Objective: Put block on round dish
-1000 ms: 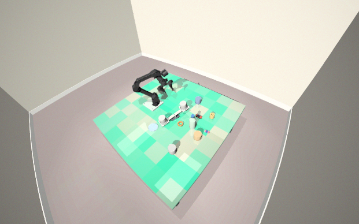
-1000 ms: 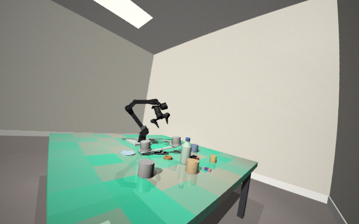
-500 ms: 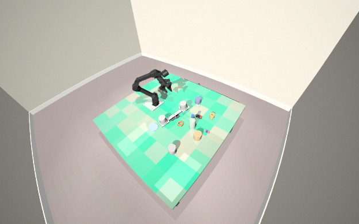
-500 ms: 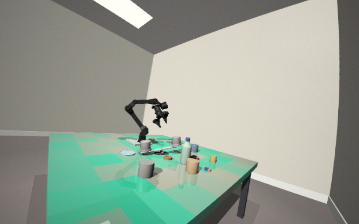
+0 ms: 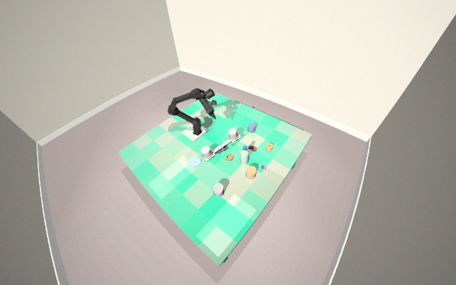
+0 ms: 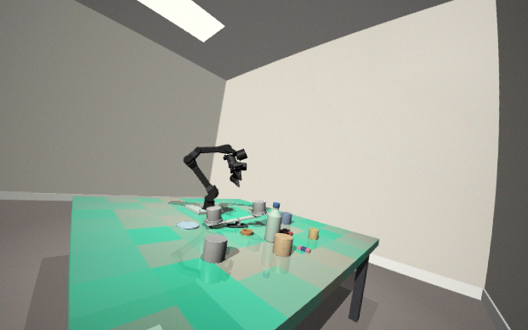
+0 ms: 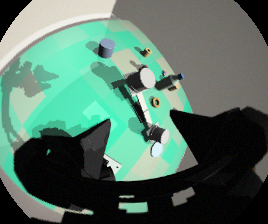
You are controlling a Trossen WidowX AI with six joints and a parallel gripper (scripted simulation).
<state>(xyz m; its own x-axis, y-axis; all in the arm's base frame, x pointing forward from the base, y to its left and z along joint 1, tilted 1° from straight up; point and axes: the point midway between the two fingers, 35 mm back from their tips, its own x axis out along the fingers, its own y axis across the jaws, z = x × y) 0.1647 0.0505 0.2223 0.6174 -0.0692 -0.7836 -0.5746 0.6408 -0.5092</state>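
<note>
Now: the grey block 5 cm ahead of my gripper tip, 23 cm to the right of it and 17 cm below it. Round my gripper tip: blue cup: 22 cm ahead, 23 cm to the left, 17 cm below; then bottle: 33 cm ahead, 13 cm to the right, 10 cm below; then light blue round dish: 2 cm behind, 33 cm to the right, 21 cm below.
</note>
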